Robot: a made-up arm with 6 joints.
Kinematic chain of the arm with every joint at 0, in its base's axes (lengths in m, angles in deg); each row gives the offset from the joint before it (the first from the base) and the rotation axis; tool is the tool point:
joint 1: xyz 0 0 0.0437 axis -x
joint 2: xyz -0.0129 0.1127 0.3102 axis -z
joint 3: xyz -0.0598 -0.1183 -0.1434 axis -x
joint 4: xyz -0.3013 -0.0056 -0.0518 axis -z
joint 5: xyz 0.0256 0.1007 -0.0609 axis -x
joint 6: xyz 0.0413 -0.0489 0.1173 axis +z
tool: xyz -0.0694 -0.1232 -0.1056
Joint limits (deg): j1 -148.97..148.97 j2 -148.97..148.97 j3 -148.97..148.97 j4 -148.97..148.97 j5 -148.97..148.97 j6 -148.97..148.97
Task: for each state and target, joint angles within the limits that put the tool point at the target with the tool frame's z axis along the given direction. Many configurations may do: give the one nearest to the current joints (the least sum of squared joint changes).
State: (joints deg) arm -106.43 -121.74 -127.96 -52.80 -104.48 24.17
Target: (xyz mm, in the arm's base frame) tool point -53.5 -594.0 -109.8 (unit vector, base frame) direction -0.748 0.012 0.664
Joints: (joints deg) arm -67.64 -72.26 -133.76 -38.84 -144.83 26.92
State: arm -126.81 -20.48 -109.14 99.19 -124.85 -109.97
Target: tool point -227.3 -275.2 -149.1 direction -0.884 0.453 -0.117
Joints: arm -100.68 -39.33 -115.90 55.41 -100.40 -80.84
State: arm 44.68 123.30 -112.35 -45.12 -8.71 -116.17
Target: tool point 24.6 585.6 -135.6 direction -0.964 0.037 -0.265
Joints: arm 53.44 102.93 -101.25 -10.98 3.96 -130.28
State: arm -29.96 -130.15 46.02 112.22 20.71 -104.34
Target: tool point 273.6 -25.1 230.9 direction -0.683 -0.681 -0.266
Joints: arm -56.37 -136.92 65.30 92.26 5.16 -117.92
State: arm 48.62 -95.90 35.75 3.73 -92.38 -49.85
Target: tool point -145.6 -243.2 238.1 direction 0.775 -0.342 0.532
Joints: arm 45.48 -56.08 37.56 5.38 -120.01 -58.27
